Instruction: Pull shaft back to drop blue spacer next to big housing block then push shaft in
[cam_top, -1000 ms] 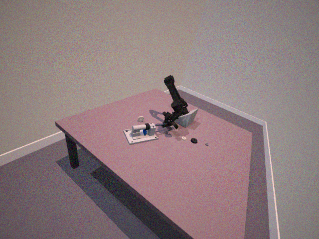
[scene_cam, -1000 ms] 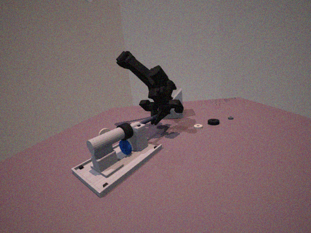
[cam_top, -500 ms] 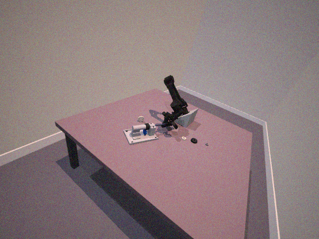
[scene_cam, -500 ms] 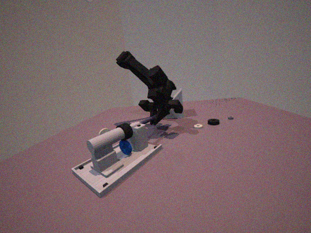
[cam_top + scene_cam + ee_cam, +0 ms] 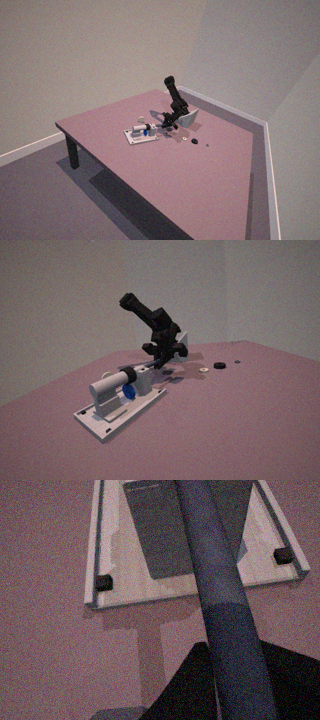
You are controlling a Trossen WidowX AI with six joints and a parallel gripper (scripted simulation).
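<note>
Right now my gripper tip is 50 mm short of the dark shaft, 30 mm to the left of it and 30 mm below it. From my gripper tip the other things lie so: grey ring 370 mm to the left, 170 mm behind, 50 mm below; then black spacer 110 mm ahead, 60 mm to the right, 20 mm above; then blue spacer 120 mm ahead, 70 mm to the right, 20 mm below.
</note>
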